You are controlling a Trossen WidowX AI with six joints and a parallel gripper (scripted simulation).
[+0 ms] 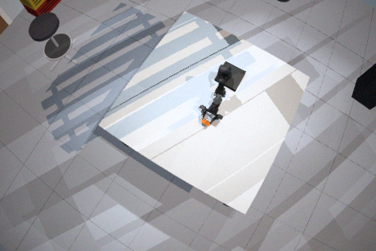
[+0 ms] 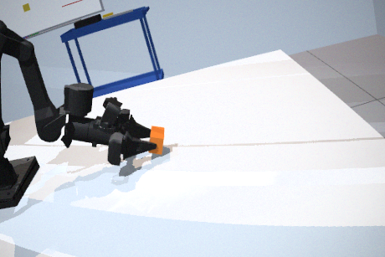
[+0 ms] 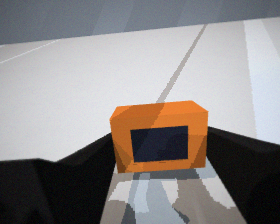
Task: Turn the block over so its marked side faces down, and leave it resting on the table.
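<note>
Right now my gripper tip is 1 cm past the orange block.
</note>
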